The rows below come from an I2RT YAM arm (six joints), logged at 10 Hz.
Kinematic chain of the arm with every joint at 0, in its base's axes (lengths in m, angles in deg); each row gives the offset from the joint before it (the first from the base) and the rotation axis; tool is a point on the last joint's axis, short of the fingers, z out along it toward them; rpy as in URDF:
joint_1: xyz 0 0 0.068 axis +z
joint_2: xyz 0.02 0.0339 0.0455 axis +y
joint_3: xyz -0.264 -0.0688 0 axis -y
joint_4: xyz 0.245 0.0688 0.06 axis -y
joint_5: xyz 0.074 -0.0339 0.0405 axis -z
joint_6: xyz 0.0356 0 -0.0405 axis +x
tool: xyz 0 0 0 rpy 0 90 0
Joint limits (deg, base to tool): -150..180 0..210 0..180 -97..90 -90..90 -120..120
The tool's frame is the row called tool.
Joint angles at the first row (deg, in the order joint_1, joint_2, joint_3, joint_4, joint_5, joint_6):
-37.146 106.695 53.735 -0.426 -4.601 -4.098
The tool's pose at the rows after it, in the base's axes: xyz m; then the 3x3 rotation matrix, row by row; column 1 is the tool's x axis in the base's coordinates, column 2 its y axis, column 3 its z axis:
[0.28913, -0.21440, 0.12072], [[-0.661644, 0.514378, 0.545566], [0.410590, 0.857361, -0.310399], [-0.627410, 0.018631, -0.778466]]
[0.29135, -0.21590, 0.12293], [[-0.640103, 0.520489, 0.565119], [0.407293, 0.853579, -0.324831], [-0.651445, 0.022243, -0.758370]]
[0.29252, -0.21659, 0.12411], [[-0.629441, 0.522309, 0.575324], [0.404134, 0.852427, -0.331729], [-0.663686, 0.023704, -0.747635]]
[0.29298, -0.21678, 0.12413], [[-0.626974, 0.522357, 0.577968], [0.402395, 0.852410, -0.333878], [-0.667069, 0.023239, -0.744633]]
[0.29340, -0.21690, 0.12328], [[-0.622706, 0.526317, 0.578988], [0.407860, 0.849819, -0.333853], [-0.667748, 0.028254, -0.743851]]
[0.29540, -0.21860, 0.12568], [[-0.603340, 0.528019, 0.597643], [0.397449, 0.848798, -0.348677], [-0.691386, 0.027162, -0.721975]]
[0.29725, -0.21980, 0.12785], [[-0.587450, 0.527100, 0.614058], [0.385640, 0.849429, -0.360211], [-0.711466, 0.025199, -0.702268]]
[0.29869, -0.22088, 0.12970], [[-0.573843, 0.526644, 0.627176], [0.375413, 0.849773, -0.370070], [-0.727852, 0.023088, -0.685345]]
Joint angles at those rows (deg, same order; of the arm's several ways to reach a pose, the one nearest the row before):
-37.015 106.848 53.735 1.760 -4.623 -4.055
-36.993 106.848 53.736 3.573 -4.623 -3.443
-36.971 106.847 53.735 4.513 -4.645 -3.202
-36.949 106.912 53.735 4.841 -4.623 -3.180
-36.927 107.109 53.735 5.103 -4.644 -2.765
-36.949 107.111 53.737 6.961 -4.623 -2.590
-36.928 107.109 53.736 8.578 -4.645 -2.568
-36.927 107.110 53.734 9.935 -4.645 -2.568

